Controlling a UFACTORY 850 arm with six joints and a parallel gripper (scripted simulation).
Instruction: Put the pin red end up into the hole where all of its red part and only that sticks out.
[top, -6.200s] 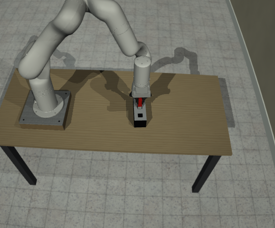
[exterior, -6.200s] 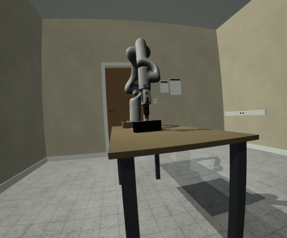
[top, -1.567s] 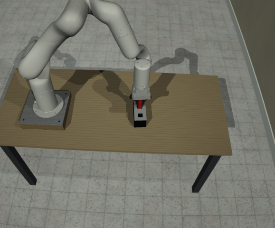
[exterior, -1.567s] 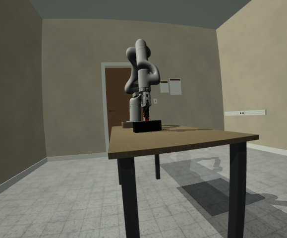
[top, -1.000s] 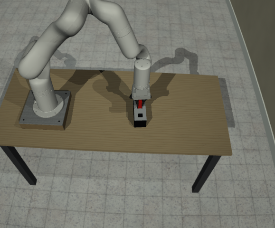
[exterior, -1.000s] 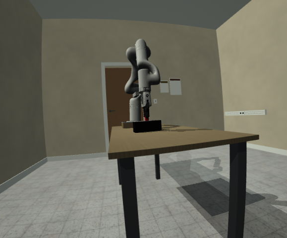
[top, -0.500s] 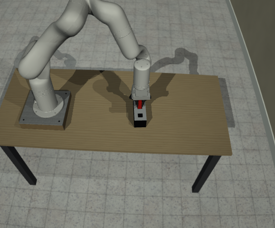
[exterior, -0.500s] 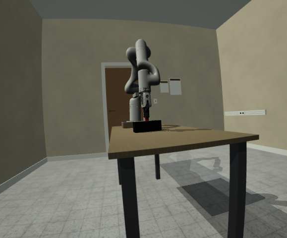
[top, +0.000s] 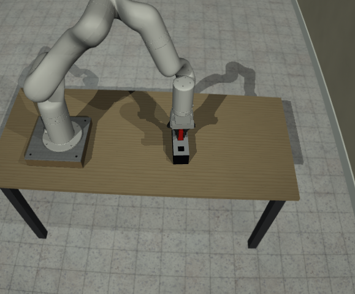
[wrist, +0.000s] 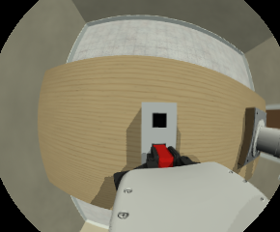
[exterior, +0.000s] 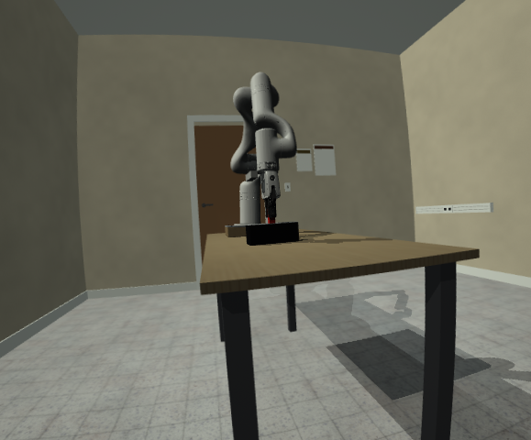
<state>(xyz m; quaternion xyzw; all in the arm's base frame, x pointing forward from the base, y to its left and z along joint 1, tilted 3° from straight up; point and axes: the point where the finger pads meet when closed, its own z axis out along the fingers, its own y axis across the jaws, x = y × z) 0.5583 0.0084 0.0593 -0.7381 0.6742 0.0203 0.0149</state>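
Right now my hand is 10 mm above the pin. Round my hand: black block: 80 mm below.
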